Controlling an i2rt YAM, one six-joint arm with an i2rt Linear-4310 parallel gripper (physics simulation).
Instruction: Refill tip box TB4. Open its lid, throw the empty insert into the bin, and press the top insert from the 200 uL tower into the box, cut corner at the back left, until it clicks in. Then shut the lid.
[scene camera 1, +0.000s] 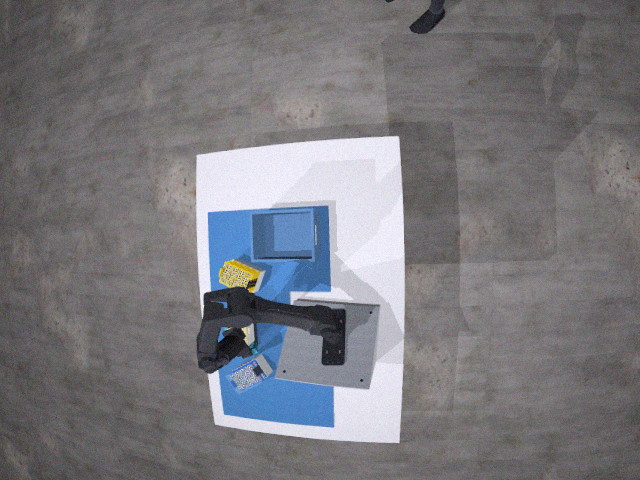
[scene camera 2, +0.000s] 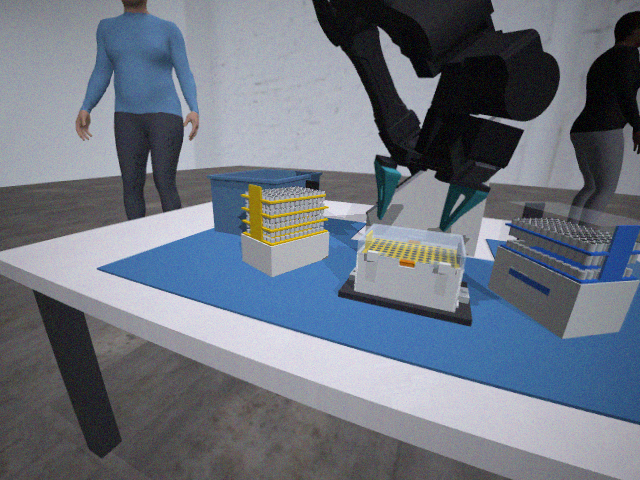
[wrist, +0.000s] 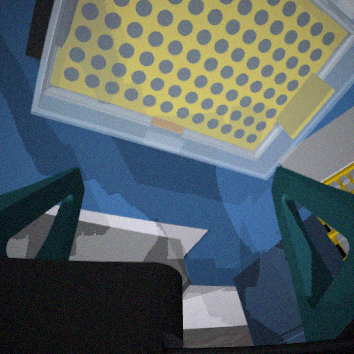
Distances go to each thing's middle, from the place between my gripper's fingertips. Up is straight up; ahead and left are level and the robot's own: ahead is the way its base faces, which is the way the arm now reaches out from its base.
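Position of my hand relative to the clear lid (scene camera 2: 423, 246): 10 mm to the right of it, 50 mm short of it, 10 mm above it.
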